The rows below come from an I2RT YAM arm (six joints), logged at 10 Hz.
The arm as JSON. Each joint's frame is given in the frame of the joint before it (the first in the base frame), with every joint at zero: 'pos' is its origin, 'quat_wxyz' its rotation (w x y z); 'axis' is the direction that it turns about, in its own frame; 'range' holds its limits. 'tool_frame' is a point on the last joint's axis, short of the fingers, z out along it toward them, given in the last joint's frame.
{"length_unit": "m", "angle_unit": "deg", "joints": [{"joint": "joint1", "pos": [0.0, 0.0, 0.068], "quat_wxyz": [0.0, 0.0, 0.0, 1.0], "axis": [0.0, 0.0, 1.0], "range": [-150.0, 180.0]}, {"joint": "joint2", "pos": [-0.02, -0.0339, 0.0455], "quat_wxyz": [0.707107, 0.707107, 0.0, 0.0], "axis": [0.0, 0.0, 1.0], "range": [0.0, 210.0]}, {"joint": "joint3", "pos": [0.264, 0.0, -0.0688], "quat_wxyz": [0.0, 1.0, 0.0, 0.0], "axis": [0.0, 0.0, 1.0], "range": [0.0, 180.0]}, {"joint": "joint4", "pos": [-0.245, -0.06, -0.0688], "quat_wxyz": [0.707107, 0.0, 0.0, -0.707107], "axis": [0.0, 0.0, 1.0], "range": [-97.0, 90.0]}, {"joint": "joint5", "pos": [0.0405, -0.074, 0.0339], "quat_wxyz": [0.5, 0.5, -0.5, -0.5], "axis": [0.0, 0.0, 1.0], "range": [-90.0, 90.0]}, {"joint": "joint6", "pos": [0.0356, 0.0, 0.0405], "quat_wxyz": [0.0, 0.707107, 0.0, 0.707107], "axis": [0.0, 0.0, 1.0], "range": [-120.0, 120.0]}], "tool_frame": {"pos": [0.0, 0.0, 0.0], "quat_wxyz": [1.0, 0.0, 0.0, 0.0]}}
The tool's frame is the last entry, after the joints.
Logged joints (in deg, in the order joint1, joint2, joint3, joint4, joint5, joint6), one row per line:
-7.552, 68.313, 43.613, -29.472, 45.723, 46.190
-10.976, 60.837, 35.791, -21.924, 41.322, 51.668
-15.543, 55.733, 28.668, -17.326, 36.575, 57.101
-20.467, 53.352, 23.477, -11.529, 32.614, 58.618
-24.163, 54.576, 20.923, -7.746, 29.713, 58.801
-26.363, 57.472, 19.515, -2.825, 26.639, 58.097
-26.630, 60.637, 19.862, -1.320, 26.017, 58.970
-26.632, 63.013, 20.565, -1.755, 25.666, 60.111
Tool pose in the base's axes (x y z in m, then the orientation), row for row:
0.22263, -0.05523, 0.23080, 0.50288, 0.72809, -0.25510, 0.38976
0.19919, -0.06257, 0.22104, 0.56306, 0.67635, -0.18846, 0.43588
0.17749, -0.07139, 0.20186, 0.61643, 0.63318, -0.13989, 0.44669
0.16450, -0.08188, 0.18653, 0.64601, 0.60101, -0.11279, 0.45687
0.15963, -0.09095, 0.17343, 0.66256, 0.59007, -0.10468, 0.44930
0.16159, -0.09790, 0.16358, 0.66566, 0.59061, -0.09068, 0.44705
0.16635, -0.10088, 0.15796, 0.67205, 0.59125, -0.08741, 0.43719
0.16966, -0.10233, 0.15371, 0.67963, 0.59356, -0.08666, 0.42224
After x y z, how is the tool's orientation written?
As a quaternion, x y z w.
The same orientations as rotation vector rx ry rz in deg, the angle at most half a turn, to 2 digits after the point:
73.24, 106.04, -37.15
80.28, 96.43, -26.87
87.46, 89.83, -19.85
91.24, 84.88, -15.93
93.89, 83.62, -14.83
94.43, 83.78, -12.86
95.76, 84.25, -12.45
97.50, 85.15, -12.43

